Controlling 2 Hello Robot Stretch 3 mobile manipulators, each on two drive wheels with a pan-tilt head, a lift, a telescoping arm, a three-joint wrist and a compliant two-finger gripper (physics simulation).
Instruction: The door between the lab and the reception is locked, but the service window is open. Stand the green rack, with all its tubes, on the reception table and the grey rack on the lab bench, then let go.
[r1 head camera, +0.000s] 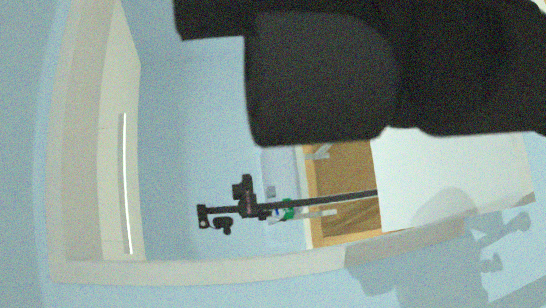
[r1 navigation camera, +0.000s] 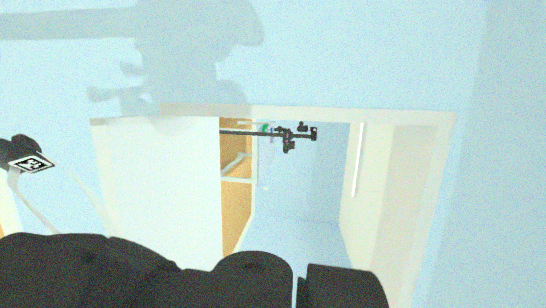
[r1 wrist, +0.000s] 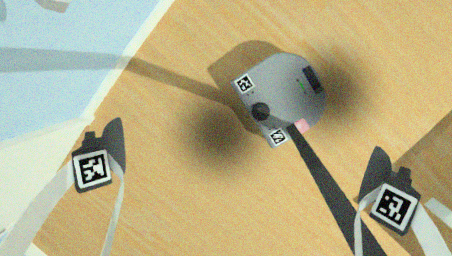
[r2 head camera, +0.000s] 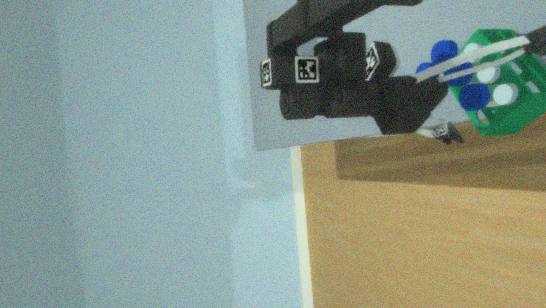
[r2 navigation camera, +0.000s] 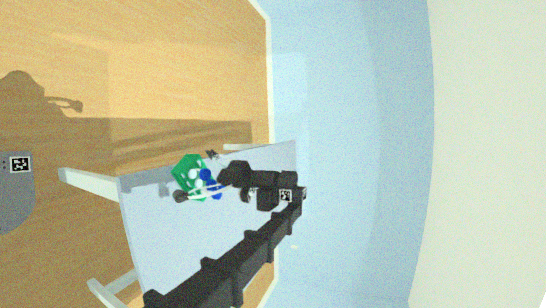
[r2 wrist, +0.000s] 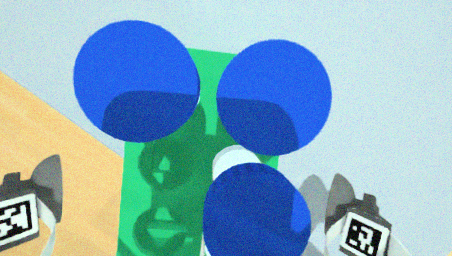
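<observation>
The green rack (r1 head camera: 289, 213) (r1 navigation camera: 265, 128) (r2 head camera: 520, 112) (r2 navigation camera: 182, 172) (r2 wrist: 212, 62) stands upright on a pale grey table (r2 head camera: 280, 132) (r2 navigation camera: 180, 250), near its edge. It holds several tubes with blue caps (r2 head camera: 474, 96) (r2 wrist: 274, 95) and white caps. r2's gripper (r2 head camera: 495, 86) (r2 navigation camera: 196, 175) (r2 wrist: 195, 192) is open, its fingers spread on either side of the rack; in the r2 wrist view both stand apart from it. A small grey block, seemingly the grey rack (r1 head camera: 270, 191), is on the same table; it does not show in the r2 views. r1's gripper (r1 wrist: 245, 157) is open and empty.
A pale opening frame (r1 head camera: 200, 272) (r1 navigation camera: 300, 112) borders r1's view of r2. A white panel (r1 head camera: 450, 175) (r1 navigation camera: 165, 170) lies beside it. A grey robot base (r1 wrist: 290, 90) is on the wooden floor under r1's gripper. r2's arm (r2 navigation camera: 230, 260) crosses above the table.
</observation>
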